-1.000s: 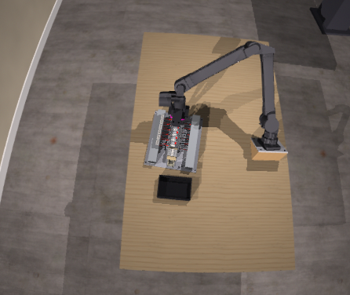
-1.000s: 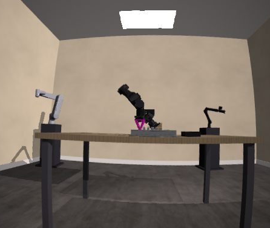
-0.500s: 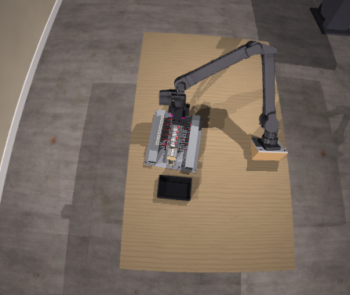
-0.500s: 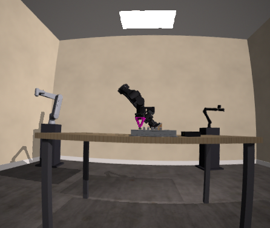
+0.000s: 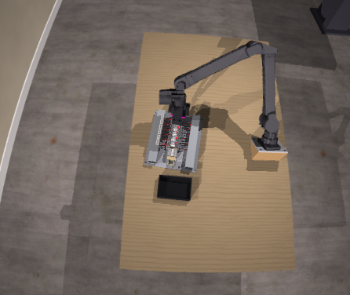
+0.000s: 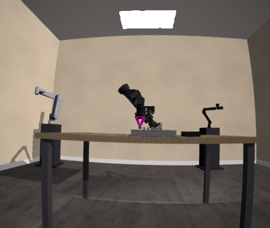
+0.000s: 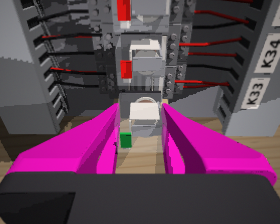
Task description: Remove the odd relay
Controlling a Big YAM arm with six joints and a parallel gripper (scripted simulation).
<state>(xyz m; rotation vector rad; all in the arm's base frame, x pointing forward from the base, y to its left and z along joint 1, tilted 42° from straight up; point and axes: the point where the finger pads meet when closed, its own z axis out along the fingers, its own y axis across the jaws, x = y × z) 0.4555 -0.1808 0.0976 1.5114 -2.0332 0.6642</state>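
Now: hand 37 cm to the right of the black tray, 6 cm above it and 5 cm short of it. From my hand the other things lie so: relay right at my hand.
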